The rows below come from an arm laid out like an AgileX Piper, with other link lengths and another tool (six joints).
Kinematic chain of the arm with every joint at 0, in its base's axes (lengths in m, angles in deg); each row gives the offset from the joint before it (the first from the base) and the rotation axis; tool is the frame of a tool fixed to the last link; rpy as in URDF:
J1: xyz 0 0 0.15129 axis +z
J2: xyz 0 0 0 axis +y
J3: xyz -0.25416 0 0.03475 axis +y
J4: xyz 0.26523 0 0.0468 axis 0.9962 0 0.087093
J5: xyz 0 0 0 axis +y
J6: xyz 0.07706 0 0.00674 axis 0.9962 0 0.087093
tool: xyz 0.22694 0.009 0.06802 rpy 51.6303 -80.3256 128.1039
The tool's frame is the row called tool.
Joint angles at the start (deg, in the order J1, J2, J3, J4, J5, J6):
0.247, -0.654, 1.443, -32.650, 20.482, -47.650
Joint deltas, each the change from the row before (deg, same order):
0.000, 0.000, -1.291, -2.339, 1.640, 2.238
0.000, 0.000, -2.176, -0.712, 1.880, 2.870
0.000, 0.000, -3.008, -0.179, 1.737, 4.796
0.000, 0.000, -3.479, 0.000, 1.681, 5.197
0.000, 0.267, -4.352, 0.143, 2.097, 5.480
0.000, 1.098, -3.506, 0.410, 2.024, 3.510
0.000, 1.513, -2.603, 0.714, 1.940, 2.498
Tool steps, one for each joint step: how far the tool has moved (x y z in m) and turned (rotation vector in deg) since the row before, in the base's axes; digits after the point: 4 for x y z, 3 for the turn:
-0.0009, -0.0087, 0.0080, -0.117, -0.382, -1.604
-0.0012, -0.0070, 0.0161, 2.152, -1.284, -1.770
-0.0017, -0.0060, 0.0263, 4.554, -2.758, -1.952
-0.0034, -0.0059, 0.0312, 5.172, -3.456, -1.802
-0.0063, -0.0073, 0.0361, 5.715, -3.886, -1.828
-0.0046, -0.0062, 0.0214, 4.120, -1.779, -1.334
-0.0021, -0.0049, 0.0095, 3.431, -0.255, -1.042

